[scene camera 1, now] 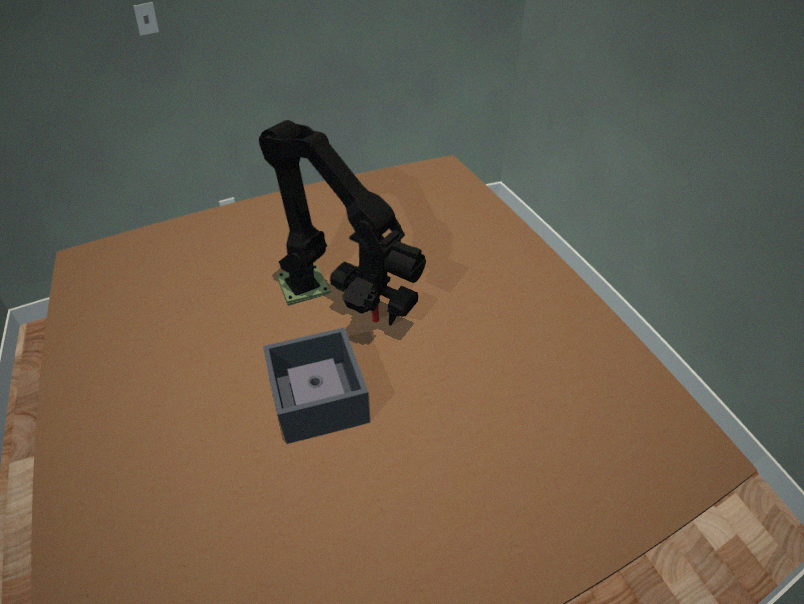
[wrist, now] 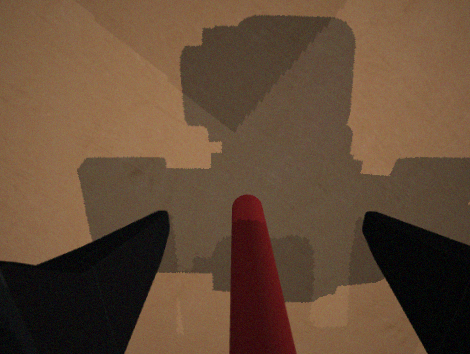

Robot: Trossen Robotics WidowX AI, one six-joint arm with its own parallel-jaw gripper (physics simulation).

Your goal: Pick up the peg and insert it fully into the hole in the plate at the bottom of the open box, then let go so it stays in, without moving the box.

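Places are measured from the arm's base along level axes (x up, y back, z right), in millimetres.
Pixels of known places: gripper, fingertip midpoint: (scene camera 1: 373, 315) (wrist: 266, 220); arm's base, origin of the base link: (scene camera 1: 302, 283).
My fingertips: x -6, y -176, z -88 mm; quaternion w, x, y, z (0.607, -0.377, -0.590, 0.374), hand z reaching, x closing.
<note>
For each thing: its top centre in the pictures, then the offset to it from my fingertips. "spot": a spot on its surface instead. Level surfaces: height alone.
- red peg, middle of its top: (scene camera 1: 375, 293) dx +74, dy -9, dz -1 mm
- dark grey open box, middle of its top: (scene camera 1: 312, 368) dx +92, dy -131, dz +205 mm
- pale plate, middle of its top: (scene camera 1: 315, 380) dx +55, dy -131, dz +205 mm
- round hole, surface spot: (scene camera 1: 315, 381) spot: dx +41, dy -122, dz +202 mm
- brown table, its level: dx -6 mm
The red peg (scene camera 1: 375, 314) (wrist: 256, 280) stands upright on the table, and its upper part is hidden by the gripper in the scene view. My gripper (scene camera 1: 378, 317) (wrist: 266, 220) is open around the peg, with one finger on each side and a gap to both. In the wrist view, the peg is a little left of the middle between the fingertips. The dark grey open box (scene camera 1: 324, 416) stands in front of the gripper and to its left in the scene view. A pale plate (scene camera 1: 330, 373) lies at its bottom, with a round hole (scene camera 1: 315, 381) near its middle.
The arm's green base plate (scene camera 1: 308, 298) is fixed to the brown table (scene camera 1: 493, 416), behind the box in the scene view. The box walls rise around the pale plate. Shadows of the arm and gripper fall on the table around the peg.
</note>
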